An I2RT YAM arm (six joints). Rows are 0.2 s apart.
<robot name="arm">
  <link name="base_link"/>
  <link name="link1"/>
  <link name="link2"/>
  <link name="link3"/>
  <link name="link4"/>
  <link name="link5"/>
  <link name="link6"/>
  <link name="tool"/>
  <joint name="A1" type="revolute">
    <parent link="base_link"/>
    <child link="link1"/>
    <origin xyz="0 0 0.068" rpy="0 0 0"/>
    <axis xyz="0 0 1"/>
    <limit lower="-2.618" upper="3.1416"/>
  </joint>
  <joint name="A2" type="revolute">
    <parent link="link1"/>
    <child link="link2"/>
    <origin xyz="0.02 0.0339 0.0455" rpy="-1.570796 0 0"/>
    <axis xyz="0 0 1"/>
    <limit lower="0" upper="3.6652"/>
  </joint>
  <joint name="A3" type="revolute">
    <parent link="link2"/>
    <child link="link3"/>
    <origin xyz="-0.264 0 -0.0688" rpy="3.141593 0 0"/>
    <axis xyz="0 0 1"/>
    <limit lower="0" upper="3.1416"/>
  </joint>
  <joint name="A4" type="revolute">
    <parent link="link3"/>
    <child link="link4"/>
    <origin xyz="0.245 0.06 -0.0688" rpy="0 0 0"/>
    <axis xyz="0 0 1"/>
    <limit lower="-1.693" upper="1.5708"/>
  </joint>
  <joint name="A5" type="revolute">
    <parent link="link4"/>
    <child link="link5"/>
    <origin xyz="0.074 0.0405 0.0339" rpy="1.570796 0 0"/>
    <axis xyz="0 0 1"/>
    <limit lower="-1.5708" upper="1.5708"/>
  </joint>
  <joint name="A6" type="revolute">
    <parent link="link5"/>
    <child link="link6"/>
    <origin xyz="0.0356 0 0.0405" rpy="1.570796 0 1.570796"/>
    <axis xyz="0 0 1"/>
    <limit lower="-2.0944" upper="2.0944"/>
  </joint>
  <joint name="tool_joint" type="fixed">
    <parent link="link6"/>
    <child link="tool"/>
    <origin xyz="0 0 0" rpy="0 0 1.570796"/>
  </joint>
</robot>
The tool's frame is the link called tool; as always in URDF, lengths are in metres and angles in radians.
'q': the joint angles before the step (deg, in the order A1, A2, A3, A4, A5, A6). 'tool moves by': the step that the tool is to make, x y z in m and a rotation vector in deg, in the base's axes. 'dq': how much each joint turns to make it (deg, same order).
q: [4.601 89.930 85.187 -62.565 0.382 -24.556]
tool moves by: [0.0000 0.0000 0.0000 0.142 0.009 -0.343]
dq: [0.000 0.000 0.000 0.000 0.001 0.371]
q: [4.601 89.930 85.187 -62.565 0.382 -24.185]
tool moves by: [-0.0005 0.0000 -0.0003 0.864 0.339 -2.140]
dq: [0.008 -0.002 -0.023 -0.263 0.003 2.324]
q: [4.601 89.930 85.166 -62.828 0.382 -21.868]
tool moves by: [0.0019 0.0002 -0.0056 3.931 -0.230 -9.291]
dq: [0.006 0.042 -1.325 1.847 -0.019 10.082]
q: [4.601 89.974 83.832 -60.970 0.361 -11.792]
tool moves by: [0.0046 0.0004 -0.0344 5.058 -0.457 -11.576]
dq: [0.003 0.220 -7.752 8.759 -0.021 12.615]
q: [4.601 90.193 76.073 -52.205 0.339 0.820]
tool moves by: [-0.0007 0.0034 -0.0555 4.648 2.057 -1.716]
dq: [0.210 1.872 -10.548 10.846 -3.675 3.642]
